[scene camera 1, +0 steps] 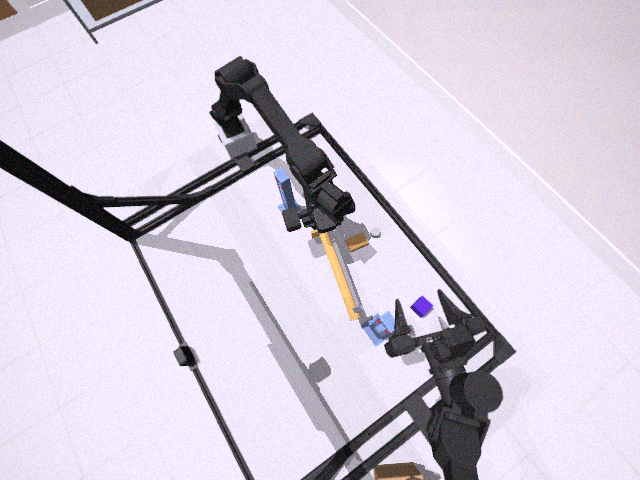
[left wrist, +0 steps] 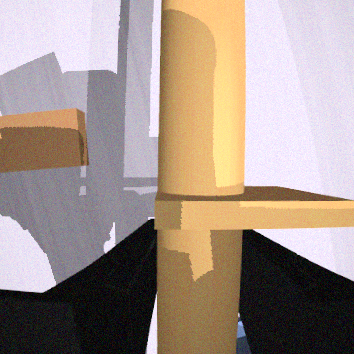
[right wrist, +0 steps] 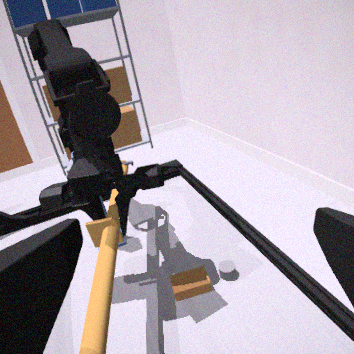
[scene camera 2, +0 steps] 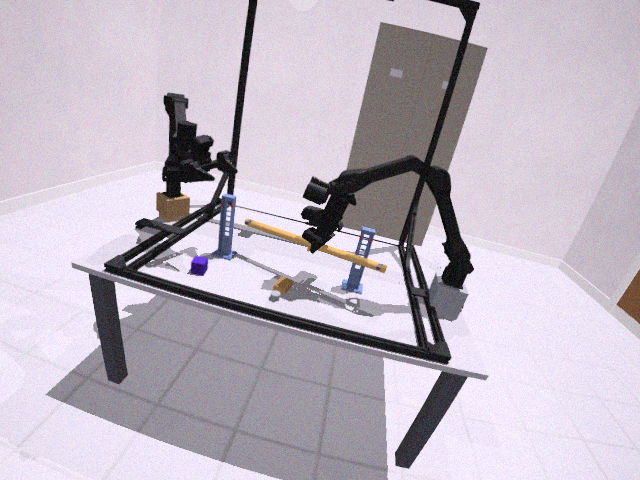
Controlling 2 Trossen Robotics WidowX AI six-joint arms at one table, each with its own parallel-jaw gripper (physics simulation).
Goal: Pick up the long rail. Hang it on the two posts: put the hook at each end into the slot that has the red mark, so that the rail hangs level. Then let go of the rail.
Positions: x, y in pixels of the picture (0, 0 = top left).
Scene:
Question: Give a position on a long orange rail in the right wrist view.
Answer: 105, 233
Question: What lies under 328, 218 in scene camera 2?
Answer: My left gripper.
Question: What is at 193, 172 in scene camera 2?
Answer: My right gripper.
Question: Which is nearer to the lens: the orange block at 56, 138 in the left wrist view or the long orange rail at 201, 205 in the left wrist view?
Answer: The long orange rail.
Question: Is my right gripper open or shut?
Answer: Open.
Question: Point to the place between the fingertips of my left gripper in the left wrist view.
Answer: At 191, 230

